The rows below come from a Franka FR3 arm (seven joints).
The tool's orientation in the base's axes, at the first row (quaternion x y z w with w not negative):
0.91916 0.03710 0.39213 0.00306
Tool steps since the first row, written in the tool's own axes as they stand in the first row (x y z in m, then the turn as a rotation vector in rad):
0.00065 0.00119 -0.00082 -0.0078 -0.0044 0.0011
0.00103 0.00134 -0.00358 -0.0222 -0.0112 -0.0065
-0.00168 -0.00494 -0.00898 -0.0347 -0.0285 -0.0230
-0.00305 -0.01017 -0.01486 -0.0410 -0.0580 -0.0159
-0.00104 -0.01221 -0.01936 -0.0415 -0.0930 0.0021
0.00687 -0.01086 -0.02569 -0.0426 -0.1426 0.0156
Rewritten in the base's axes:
-0.00006 -0.00116 0.00108 -0.0049 0.0039 -0.0065
-0.00178 -0.00135 0.00327 -0.0207 0.0094 -0.0119
-0.00796 0.00460 0.00484 -0.0424 0.0254 -0.0101
-0.01349 0.00958 0.00774 -0.0436 0.0546 -0.0205
-0.01548 0.01165 0.01223 -0.0332 0.0899 -0.0346
-0.01450 0.01071 0.02236 -0.0275 0.1396 -0.0465

